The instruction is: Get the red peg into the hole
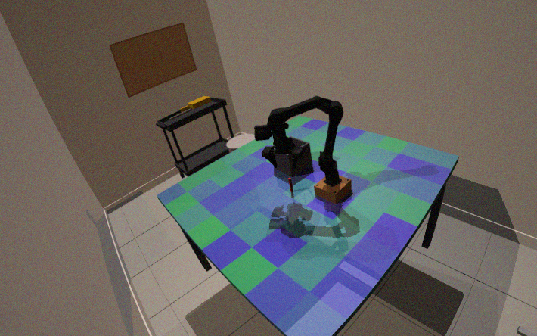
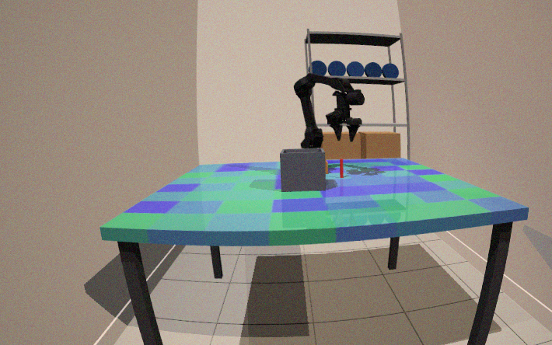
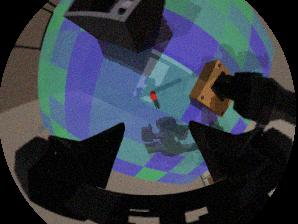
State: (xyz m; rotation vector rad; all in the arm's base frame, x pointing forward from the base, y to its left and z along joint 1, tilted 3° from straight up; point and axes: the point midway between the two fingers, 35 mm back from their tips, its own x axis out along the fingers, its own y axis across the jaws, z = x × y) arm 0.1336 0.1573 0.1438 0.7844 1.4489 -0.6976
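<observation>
Right now my gripper tip is 10 mm short of the red peg, 20 mm to the left of it and 120 mm above it. The rest, counted from my gripper tip: light grey plate (200 mm ahead, 170 mm to the right, 110 mm below).
</observation>
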